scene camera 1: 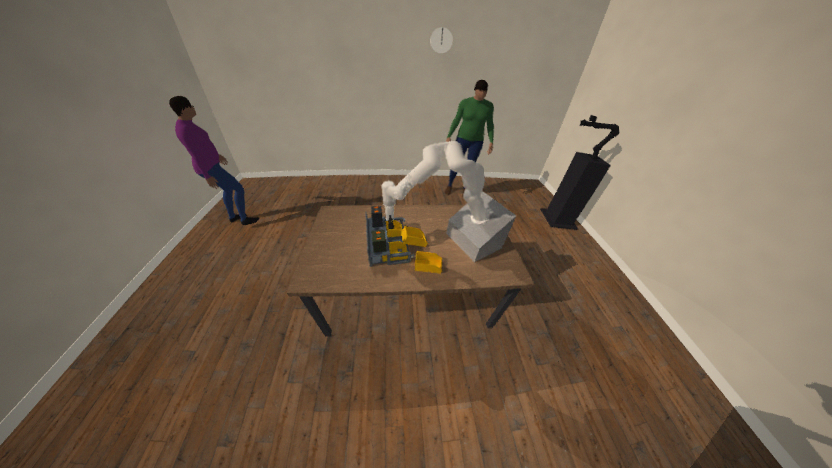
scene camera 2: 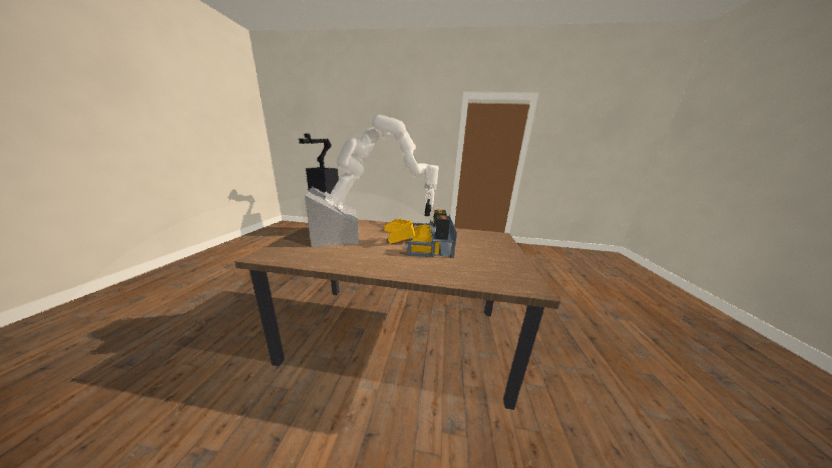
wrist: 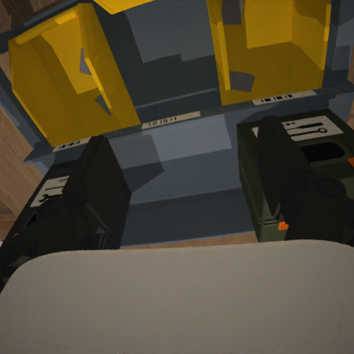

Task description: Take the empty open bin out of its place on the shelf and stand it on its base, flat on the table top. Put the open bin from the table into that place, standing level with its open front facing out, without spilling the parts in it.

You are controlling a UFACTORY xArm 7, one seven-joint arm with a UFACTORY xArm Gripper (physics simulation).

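Note:
My gripper is open and empty, pointing down above the blue-grey shelf. In the wrist view its fingers stand apart over the shelf's rear tier. The front tier has a gap between a left yellow bin and a right yellow bin; grey patches show in both. One yellow open bin appears tilted at the shelf's front. Another yellow open bin stands on the table. Their contents are not clear.
A dark tool case and a dark green tool case stand on the rear tier, either side of an open space. The arm's grey pedestal is across the table from the shelf.

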